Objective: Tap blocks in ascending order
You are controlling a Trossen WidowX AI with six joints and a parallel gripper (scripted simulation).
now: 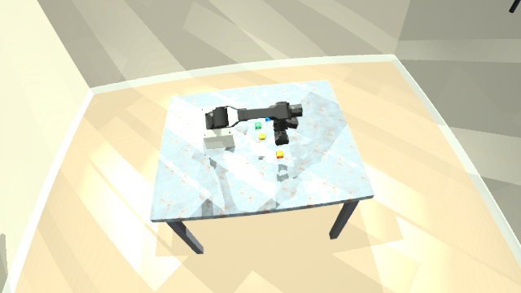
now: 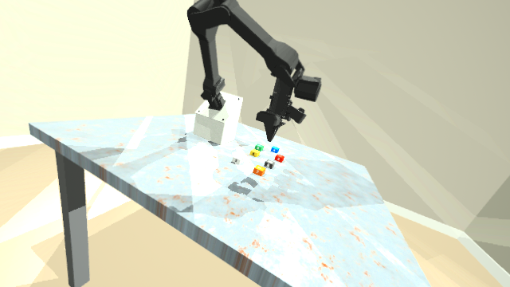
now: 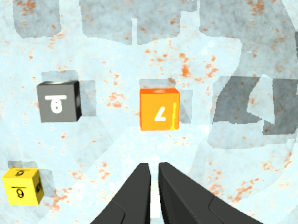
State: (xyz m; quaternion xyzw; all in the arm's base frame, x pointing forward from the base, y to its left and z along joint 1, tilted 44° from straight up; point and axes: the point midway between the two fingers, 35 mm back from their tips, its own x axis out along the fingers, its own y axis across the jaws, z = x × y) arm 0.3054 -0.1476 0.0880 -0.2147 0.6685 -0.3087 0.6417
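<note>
Now: the orange block 110 mm below my gripper tip and 10 mm to the right of it. Also, from my gripper tip: yellow block 130 mm to the left, 110 mm below, 70 mm behind; then white block 110 mm below, 100 mm behind, 10 mm to the left; then black block 110 mm below, 70 mm to the left, 10 mm ahead.
</note>
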